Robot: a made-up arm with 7 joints. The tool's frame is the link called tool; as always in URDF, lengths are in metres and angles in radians.
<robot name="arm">
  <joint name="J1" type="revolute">
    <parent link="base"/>
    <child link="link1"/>
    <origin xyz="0 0 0" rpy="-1.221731 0 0"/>
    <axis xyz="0 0 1"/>
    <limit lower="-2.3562" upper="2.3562"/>
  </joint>
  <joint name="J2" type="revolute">
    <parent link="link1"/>
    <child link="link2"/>
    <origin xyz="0 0 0" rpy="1.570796 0 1.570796"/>
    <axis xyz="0 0 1"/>
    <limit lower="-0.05" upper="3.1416"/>
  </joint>
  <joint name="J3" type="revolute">
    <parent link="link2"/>
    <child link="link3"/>
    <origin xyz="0 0 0" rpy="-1.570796 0 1.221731"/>
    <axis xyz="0 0 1"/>
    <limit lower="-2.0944" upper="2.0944"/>
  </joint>
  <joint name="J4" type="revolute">
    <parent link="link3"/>
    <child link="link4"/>
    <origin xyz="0 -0.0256 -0.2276" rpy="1.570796 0 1.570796"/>
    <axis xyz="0 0 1"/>
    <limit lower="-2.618" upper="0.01"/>
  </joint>
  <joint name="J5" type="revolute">
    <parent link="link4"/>
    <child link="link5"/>
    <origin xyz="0.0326 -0.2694 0" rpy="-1.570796 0 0"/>
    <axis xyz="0 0 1"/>
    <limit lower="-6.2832" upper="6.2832"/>
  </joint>
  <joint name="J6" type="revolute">
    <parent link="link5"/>
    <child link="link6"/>
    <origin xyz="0 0 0" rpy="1.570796 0 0"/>
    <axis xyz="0 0 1"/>
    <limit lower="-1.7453" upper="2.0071"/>
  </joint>
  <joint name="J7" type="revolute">
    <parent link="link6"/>
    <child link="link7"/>
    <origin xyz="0 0 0" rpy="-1.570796 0 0"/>
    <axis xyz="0 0 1"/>
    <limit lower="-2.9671" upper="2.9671"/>
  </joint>
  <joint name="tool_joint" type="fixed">
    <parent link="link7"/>
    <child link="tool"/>
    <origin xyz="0 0 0" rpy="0 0 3.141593"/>
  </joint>
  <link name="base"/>
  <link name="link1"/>
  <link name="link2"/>
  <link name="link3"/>
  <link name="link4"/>
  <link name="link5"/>
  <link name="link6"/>
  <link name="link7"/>
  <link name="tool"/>
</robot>
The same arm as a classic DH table. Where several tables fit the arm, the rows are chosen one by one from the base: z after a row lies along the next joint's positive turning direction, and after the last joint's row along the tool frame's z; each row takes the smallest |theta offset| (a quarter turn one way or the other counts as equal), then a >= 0, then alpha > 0; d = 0 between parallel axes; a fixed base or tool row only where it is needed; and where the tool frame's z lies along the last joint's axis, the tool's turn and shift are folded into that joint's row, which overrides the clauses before.
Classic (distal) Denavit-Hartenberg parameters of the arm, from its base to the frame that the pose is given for. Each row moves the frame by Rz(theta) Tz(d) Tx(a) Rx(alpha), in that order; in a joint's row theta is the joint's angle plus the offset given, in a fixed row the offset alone. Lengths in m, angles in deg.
base (fixed): a 0; alpha -70; d 0; theta offset 0
J1: a 0; alpha 90; d 0; theta offset 90
J2: a 0; alpha -90; d 0; theta offset 70
J3: a 0.0256; alpha -90; d -0.2276; theta offset -90
J4: a -0.0326; alpha 90; d 0; theta offset 0
J5: a 0; alpha -90; d -0.2694; theta offset 0
J6: a 0; alpha 90; d 0; theta offset 0
J7: a 0; alpha 0; d 0; theta offset 0
Joint limits (deg, base to tool): -135..135 -2.86..180 -120..120 -150..0.57 -360..360 -100..115 -170..170

